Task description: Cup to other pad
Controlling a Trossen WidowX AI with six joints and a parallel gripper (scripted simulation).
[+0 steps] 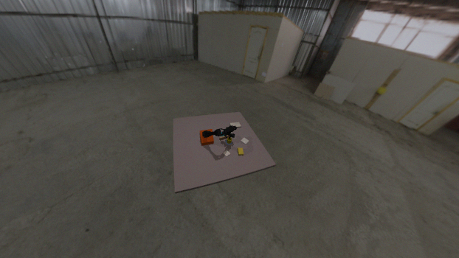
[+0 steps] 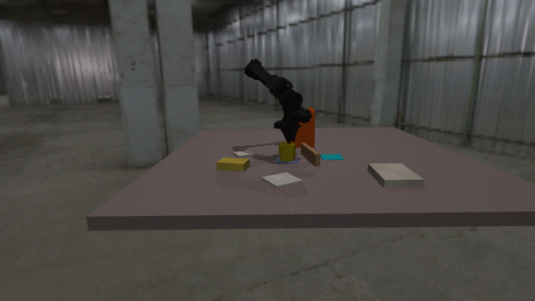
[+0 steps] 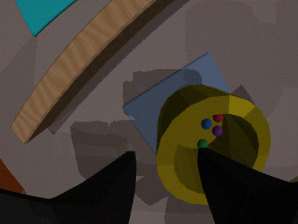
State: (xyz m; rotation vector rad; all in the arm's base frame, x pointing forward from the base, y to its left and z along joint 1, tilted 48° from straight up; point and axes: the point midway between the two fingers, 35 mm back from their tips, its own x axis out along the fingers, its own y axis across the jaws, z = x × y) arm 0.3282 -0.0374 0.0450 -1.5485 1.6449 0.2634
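Now: the yellow cup 40 mm below my gripper tip, 20 mm to the right of it and 20 mm ahead of it. Also, from my gripper tip: small white tile: 220 mm to the right, 70 mm below, 60 mm behind; wooden block: 80 mm to the left, 60 mm below; teal pad: 170 mm to the left, 80 mm below, 30 mm behind.
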